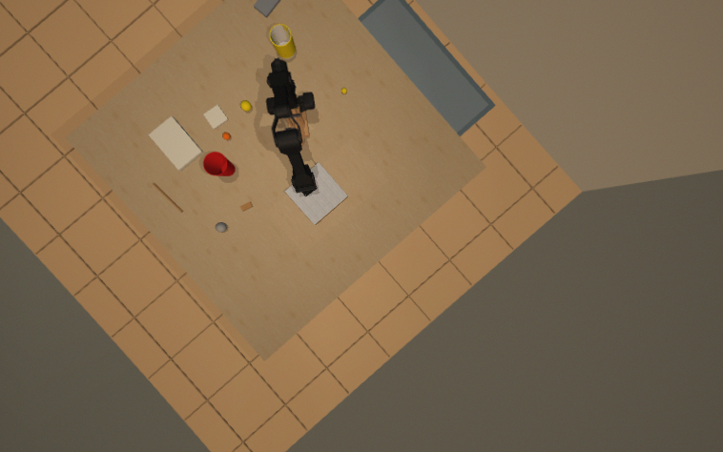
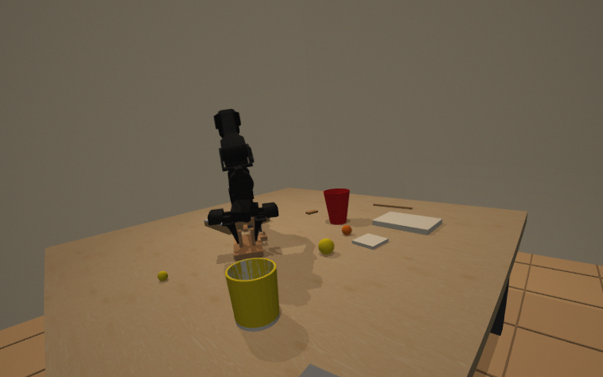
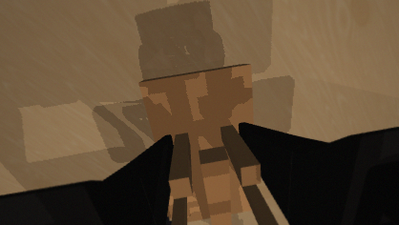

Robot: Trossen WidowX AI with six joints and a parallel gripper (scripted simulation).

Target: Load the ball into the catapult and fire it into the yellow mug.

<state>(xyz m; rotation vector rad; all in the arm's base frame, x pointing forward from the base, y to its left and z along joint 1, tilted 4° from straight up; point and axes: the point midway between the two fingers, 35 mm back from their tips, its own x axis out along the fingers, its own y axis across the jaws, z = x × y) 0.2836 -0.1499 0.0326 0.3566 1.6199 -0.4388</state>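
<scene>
The orange ball lies 11 cm ahead of my gripper tip, 30 cm to the left of it and 3 cm below it. The rest, counted from my gripper tip: wooden catapult 6 cm behind, 5 cm to the left, 2 cm above; larger yellow ball 16 cm ahead, 15 cm to the left, 2 cm below; small yellow ball 4 cm behind, 23 cm to the right, 3 cm below.
</scene>
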